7 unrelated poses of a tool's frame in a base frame.
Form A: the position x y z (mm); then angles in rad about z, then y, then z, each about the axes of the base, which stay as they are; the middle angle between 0 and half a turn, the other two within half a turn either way.
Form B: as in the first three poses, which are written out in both.
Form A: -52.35, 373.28, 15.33, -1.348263, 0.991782, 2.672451
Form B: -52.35, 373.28, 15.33, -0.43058, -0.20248, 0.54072, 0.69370
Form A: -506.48, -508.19, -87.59, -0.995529, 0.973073, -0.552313
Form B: -506.48, -508.19, -87.59, -0.10277, 0.45613, -0.61784, 0.63218
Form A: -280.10, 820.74, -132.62, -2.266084, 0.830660, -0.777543
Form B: -280.10, 820.74, -132.62, -0.27334, 0.29680, -0.91389, 0.04480
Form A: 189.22, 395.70, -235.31, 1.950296, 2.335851, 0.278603
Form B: 189.22, 395.70, -235.31, 0.68247, 0.61687, 0.35194, 0.17277
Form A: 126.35, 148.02, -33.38, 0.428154, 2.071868, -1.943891
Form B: 126.35, 148.02, -33.38, 0.79743, 0.32293, -0.35037, 0.37021
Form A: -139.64, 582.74, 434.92, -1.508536, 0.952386, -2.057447
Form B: -139.64, 582.74, 434.92, -0.12424, -0.44124, 0.86881, 0.18718
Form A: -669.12, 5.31, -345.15, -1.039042, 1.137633, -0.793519
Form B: -669.12, 5.31, -345.15, -0.06596, 0.53458, -0.66842, 0.51292
